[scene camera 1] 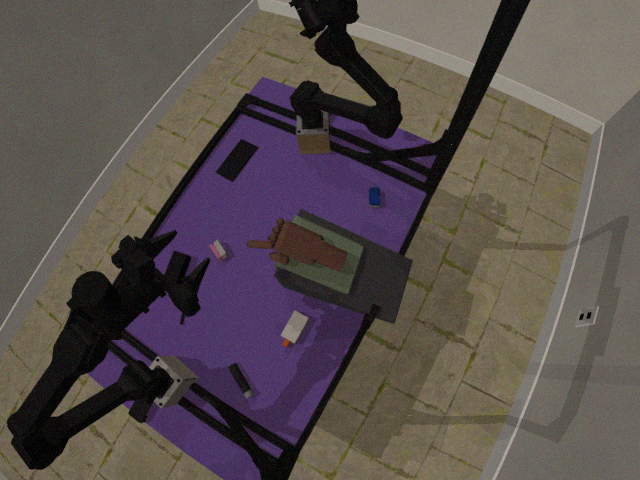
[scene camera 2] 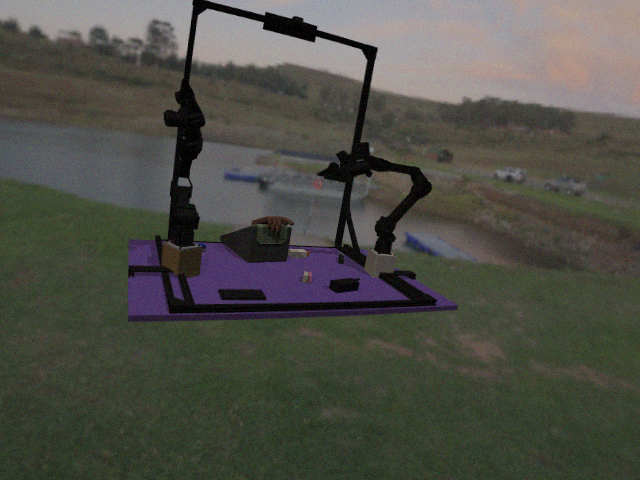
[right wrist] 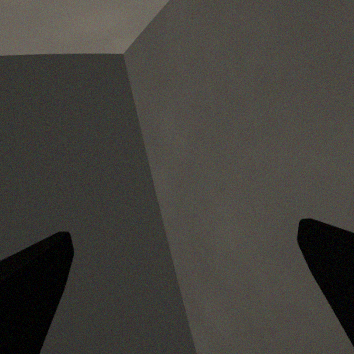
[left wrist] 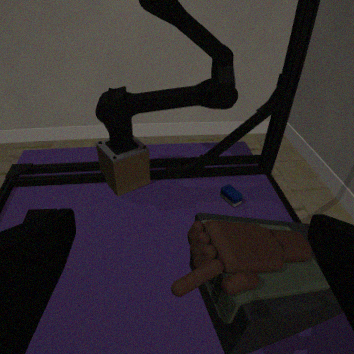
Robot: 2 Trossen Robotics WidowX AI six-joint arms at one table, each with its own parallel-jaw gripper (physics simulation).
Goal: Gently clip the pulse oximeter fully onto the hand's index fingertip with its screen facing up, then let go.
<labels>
my left gripper: scene camera 1; scene camera 2 320,176; left wrist; not seen in the right wrist view (out of frame)
same spot on dark grey slab: (left wrist: 274,318) = (scene camera 1: 290,282)
same spot on my left gripper: (left wrist: 42,244) = (scene camera 1: 166,238)
</labels>
